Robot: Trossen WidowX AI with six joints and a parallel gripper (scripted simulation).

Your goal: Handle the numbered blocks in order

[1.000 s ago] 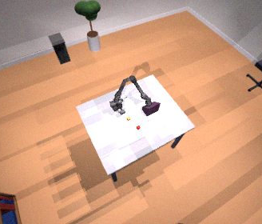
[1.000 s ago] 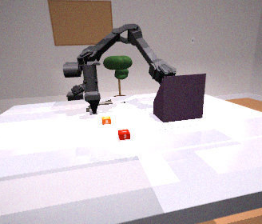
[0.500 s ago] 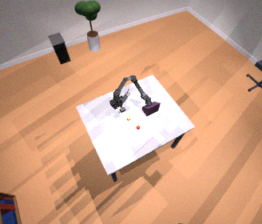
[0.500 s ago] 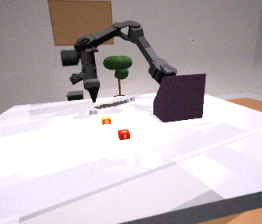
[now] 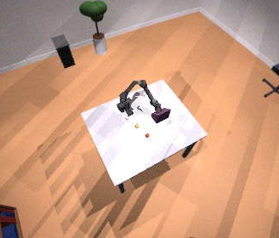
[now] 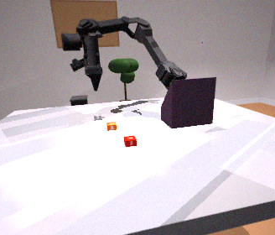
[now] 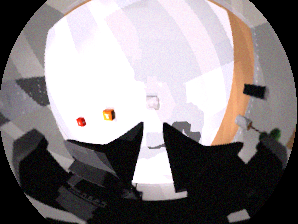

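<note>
Now: gripper tip 6 cm past the orange block, 13 cm to the right of it and 11 cm above it. The rest, counted from my gripper tip: red block (11 cm behind, 28 cm to the left, 11 cm below); then grey block (11 cm below).
</note>
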